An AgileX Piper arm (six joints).
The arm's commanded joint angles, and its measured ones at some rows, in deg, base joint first. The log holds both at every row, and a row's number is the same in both.
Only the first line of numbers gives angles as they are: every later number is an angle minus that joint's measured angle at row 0.
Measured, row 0: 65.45 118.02 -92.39 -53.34 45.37 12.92
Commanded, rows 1 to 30: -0.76 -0.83 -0.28 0.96 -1.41 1.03; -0.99 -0.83 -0.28 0.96 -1.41 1.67; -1.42 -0.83 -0.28 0.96 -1.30 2.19; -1.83 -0.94 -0.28 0.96 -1.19 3.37; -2.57 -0.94 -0.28 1.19 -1.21 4.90; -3.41 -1.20 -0.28 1.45 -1.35 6.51; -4.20 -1.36 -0.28 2.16 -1.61 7.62; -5.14 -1.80 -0.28 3.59 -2.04 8.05; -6.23 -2.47 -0.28 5.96 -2.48 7.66; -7.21 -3.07 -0.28 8.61 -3.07 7.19; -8.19 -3.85 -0.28 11.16 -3.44 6.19; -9.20 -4.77 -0.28 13.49 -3.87 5.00; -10.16 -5.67 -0.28 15.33 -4.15 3.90; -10.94 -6.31 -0.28 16.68 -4.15 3.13; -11.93 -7.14 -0.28 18.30 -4.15 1.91; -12.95 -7.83 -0.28 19.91 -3.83 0.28; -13.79 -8.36 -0.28 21.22 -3.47 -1.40; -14.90 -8.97 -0.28 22.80 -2.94 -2.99; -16.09 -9.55 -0.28 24.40 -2.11 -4.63; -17.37 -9.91 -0.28 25.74 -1.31 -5.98; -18.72 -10.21 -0.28 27.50 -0.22 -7.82; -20.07 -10.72 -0.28 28.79 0.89 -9.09; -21.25 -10.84 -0.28 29.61 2.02 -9.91; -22.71 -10.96 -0.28 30.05 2.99 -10.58; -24.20 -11.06 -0.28 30.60 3.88 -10.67; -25.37 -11.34 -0.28 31.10 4.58 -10.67; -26.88 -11.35 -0.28 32.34 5.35 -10.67; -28.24 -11.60 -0.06 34.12 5.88 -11.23; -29.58 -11.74 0.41 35.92 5.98 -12.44; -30.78 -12.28 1.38 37.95 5.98 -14.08
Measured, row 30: -26.31 -10.31 0.00 31.69 4.38 -10.04
